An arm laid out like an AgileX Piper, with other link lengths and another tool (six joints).
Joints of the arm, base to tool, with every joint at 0 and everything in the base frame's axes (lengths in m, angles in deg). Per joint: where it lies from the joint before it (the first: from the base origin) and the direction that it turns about. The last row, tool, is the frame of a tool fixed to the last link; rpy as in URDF.
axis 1: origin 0 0 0.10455 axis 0 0 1
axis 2: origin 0 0 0 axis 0 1 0
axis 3: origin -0.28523 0 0.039 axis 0 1 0
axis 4: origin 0.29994 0 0.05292 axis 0.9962 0 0.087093
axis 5: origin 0 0 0 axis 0 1 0
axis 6: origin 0.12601 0 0.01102 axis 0.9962 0 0.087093
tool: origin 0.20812 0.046 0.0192 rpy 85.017 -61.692 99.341
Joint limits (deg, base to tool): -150..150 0..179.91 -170..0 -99.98..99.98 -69.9..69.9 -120..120
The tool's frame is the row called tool.
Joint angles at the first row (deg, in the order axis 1, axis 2, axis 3, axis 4, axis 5, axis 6):
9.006 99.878 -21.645 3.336 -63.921 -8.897
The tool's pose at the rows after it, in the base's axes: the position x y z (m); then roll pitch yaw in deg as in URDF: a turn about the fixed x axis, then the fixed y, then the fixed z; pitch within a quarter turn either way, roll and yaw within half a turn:
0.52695, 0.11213, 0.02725, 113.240, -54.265, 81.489
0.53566, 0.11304, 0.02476, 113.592, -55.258, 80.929
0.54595, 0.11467, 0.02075, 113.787, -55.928, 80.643
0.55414, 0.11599, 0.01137, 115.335, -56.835, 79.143
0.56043, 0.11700, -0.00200, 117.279, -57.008, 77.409
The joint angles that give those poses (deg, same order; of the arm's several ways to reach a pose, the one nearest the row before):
9.007 102.084 -22.997 3.336 -63.921 -7.466
9.008 104.001 -24.811 3.433 -64.081 -6.459
9.007 106.377 -27.037 3.432 -64.299 -5.763
9.006 109.033 -29.032 3.432 -64.384 -4.600
9.006 111.791 -30.830 3.430 -64.384 -4.051

